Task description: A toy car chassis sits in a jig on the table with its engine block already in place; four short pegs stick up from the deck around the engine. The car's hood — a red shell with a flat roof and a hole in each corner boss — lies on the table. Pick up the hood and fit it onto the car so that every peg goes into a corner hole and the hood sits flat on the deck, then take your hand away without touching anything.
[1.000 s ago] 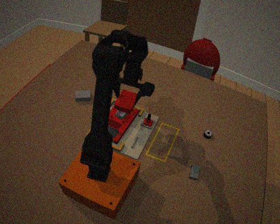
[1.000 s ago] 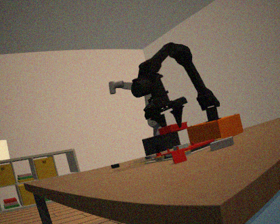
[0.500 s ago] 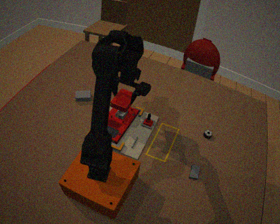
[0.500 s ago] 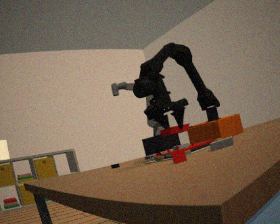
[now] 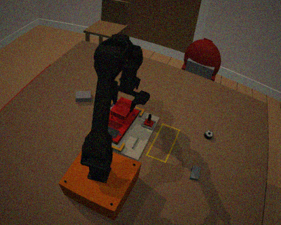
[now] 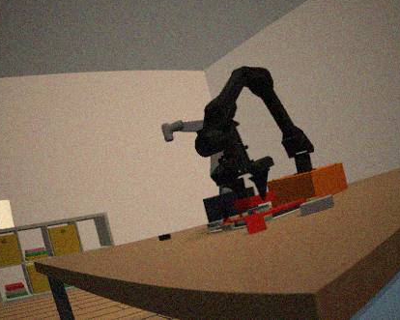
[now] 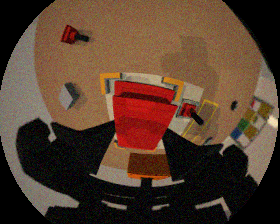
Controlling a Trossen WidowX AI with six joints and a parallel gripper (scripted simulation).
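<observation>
My gripper tip is 1 cm below the red hood. Also, from my gripper tip: grey engine block (3 cm below, 1 cm to the left); small black-and-white ring (39 cm to the right, 5 cm below).
</observation>
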